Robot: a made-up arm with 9 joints.
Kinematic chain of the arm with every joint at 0, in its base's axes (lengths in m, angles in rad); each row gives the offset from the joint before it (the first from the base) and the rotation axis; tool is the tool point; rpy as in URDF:
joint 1: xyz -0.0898 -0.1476 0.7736 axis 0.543 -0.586 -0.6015
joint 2: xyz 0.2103 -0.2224 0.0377 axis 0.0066 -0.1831 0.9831
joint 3: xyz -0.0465 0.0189 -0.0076 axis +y
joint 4: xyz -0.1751 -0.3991 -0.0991 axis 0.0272 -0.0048 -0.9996
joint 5: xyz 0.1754 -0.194 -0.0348 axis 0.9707 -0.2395 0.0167
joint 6: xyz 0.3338 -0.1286 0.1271 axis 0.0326 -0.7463 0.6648
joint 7: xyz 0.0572 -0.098 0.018 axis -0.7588 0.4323 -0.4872
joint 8: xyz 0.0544 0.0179 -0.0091 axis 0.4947 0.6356 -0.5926
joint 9: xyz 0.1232 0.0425 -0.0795 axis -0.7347 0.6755 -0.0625
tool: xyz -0.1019 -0.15 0.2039 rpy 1.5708 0 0
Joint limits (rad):
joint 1: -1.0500..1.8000
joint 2: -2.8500..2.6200
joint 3: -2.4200..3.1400
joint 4: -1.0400..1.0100
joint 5: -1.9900..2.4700
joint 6: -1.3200..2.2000
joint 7: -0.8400..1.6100
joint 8: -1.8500..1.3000
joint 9: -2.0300..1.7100
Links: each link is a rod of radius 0.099 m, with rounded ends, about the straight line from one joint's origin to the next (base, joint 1, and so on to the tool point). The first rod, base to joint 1, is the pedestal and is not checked.
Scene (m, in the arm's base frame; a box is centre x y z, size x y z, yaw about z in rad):
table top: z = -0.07
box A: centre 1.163 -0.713 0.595 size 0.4 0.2 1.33 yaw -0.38
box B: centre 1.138 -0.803 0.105 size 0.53 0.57 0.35 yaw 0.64
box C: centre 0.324 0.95 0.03 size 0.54 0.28 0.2 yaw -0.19
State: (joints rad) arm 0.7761 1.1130 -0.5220 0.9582 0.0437 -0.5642 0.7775 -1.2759 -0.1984
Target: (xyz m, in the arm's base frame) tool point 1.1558 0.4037 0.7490
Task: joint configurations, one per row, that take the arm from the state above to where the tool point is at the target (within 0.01 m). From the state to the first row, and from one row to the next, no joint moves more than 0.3 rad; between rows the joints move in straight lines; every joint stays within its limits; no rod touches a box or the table.
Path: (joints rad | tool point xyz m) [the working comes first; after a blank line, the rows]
Joints at the target: -0.3332 2.1236 -0.5759 0.7462 0.2535 -0.6205 0.8237 -1.2811 -0.3899
Straight joint move there: touches box A.

1: 0.8721 1.3643 -0.3845 0.6928 0.0815 -0.5491 0.8535 -1.3907 -0.0160 | 0.5449 -1.3254 1.1147
2: 0.9681 1.6156 -0.2469 0.4274 0.1193 -0.5341 0.9295 -1.5055 0.1664 | 0.4803 -0.9952 1.3736
3: 1.0640 1.8669 -0.1094 0.1621 0.1571 -0.5190 1.0054 -1.6204 0.3487 | 0.3404 -0.6464 1.4471
4: 1.1600 2.1182 0.0281 -0.1033 0.1949 -0.5039 1.0814 -1.7352 0.5311 | 0.2001 -0.3661 1.3529
5: 1.2560 2.3695 0.1656 -0.3687 0.2327 -0.4889 1.1574 -1.8500 0.7135 | 0.1133 -0.2034 1.1649
6: 1.0050 2.2756 0.0641 -0.1389 0.3398 -0.5391 1.0429 -1.7960 0.4875 | 0.2128 -0.1958 1.3364
7: 0.7540 2.1817 -0.0375 0.0909 0.4470 -0.5894 0.9284 -1.7420 0.2614 | 0.4412 -0.1977 1.4621
8: 0.5030 2.0878 -0.1391 0.3206 0.5541 -0.6396 0.8139 -1.6880 0.0354 | 0.7705 -0.1836 1.4551
9: 0.2520 1.9939 -0.2407 0.5504 0.6613 -0.6898 0.6993 -1.6340 -0.1906 | 1.1097 -0.1475 1.2620
10: 0.0009 1.8999 -0.3422 0.7802 0.7684 -0.7400 0.5848 -1.5800 -0.4166 | 1.3473 -0.1099 0.9005
11: -0.2501 1.8060 -0.4438 1.0100 0.8756 -0.7903 0.4703 -1.5260 -0.6427 | 1.4094 -0.1021 0.4559
12: -0.2778 1.9119 -0.4878 0.9221 0.6682 -0.7337 0.5881 -1.4444 -0.5584 | 1.3677 0.0785 0.5428
13: -0.3055 2.0177 -0.5319 0.8341 0.4608 -0.6771 0.7059 -1.3627 -0.4741 | 1.2833 0.2519 0.6428
14: -0.3332 2.1236 -0.5759 0.7462 0.2535 -0.6205 0.8237 -1.2811 -0.3899 | 1.1558 0.4037 0.7490

